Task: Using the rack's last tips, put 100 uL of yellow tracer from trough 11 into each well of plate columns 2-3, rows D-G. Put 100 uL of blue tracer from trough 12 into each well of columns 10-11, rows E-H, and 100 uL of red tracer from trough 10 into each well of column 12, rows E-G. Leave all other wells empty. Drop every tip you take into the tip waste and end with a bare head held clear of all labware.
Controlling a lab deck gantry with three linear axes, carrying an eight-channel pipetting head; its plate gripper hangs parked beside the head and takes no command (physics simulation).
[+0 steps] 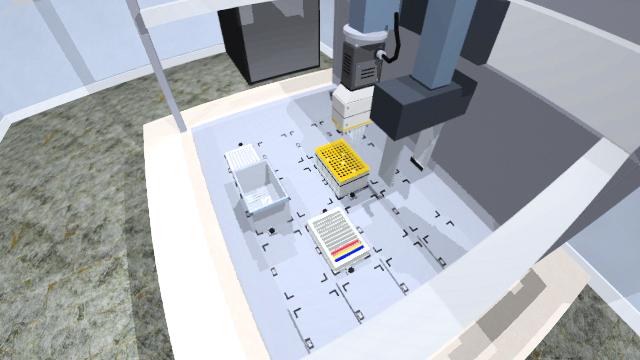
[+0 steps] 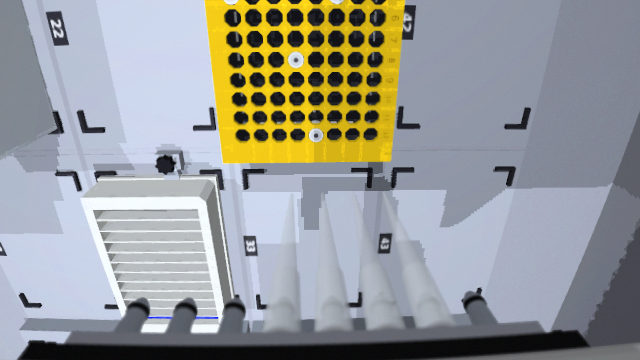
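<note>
The pipetting head [image 1: 356, 107] hangs behind the yellow tip rack [image 1: 342, 160] [image 2: 260, 152]. Four adjacent channels carry clear tips [image 2: 332, 280]; three nozzles on the left and one on the right are bare. The rack holds a few scattered white tips, including one in row 8 [image 2: 295, 60] and one in row 12 [image 2: 316, 135]. The trough block [image 1: 334, 230] [image 2: 212, 260] shows red [image 1: 345, 247], yellow [image 1: 348, 251] and blue [image 1: 349, 254] strips. The white plate [image 1: 242, 157] stands behind the tip waste [image 1: 284, 196], where tips lie; its well contents are too small to tell. The parked gripper [image 1: 402, 172] is open and empty.
The gripper's dark carriage block [image 1: 425, 102] hangs beside the head, right of the tip rack. Black locating knobs [image 1: 271, 230] [image 2: 166, 164] stand on the deck. A grey wall runs along the right side, and a pale frame beam crosses the front right.
</note>
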